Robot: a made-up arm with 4 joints.
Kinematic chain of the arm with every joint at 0, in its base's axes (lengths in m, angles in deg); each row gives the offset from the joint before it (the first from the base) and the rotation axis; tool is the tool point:
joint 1: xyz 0 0 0.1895 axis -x
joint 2: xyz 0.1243 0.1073 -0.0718 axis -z
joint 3: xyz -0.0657 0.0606 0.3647 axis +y
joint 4: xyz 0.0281 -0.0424 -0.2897 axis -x
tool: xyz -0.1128 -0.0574 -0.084
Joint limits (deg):
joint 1: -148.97..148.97
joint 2: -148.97..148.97
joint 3: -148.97..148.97
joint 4: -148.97..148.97
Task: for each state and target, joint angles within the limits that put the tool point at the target. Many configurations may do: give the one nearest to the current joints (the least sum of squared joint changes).
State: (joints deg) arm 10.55 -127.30 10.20 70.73
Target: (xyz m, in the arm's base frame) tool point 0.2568 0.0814 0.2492
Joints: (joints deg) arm -7.09 -141.78 -8.25 88.87
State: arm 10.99 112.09 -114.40 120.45
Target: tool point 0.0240 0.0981 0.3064
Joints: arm 25.27 122.17 -72.33 104.73
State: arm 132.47 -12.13 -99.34 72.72
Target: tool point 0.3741 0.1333 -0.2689
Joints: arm 144.87 -27.11 -131.22 27.62
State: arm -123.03 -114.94 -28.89 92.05
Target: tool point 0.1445 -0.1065 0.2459
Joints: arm -106.86 -104.16 -34.32 127.14
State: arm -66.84 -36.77 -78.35 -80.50
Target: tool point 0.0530 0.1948 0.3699
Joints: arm -42.06 -77.36 -49.06 -92.03
